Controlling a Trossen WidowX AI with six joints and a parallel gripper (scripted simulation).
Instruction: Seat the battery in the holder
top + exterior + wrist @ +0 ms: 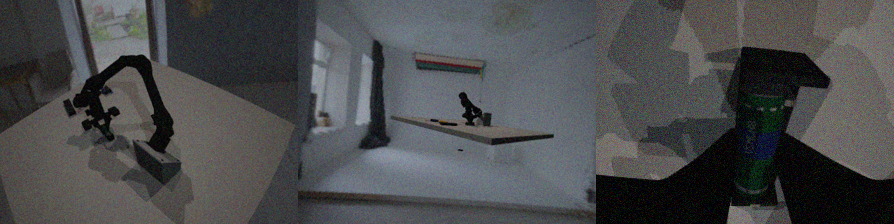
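My gripper tip is now 10 mm below the battery.
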